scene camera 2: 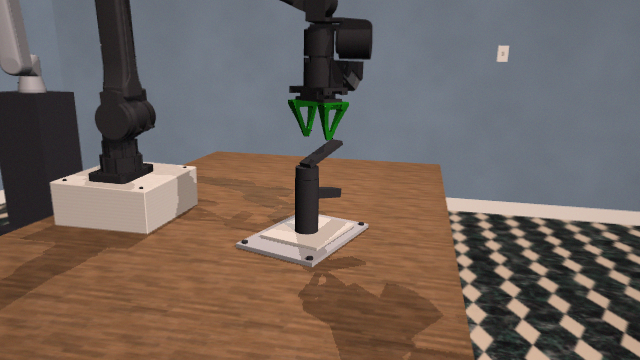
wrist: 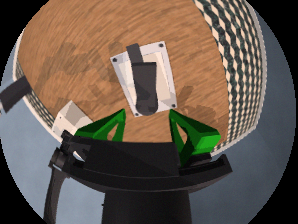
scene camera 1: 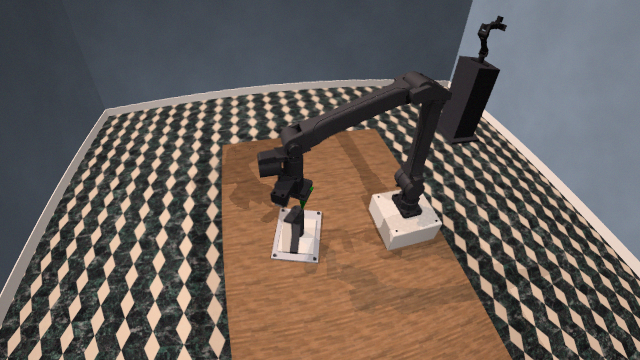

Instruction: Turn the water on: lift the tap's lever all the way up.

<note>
In view: my gripper (scene camera 2: 317, 138) and a lever (wrist: 144, 74).
My gripper shows as well in the wrist view (wrist: 147, 112).
</note>
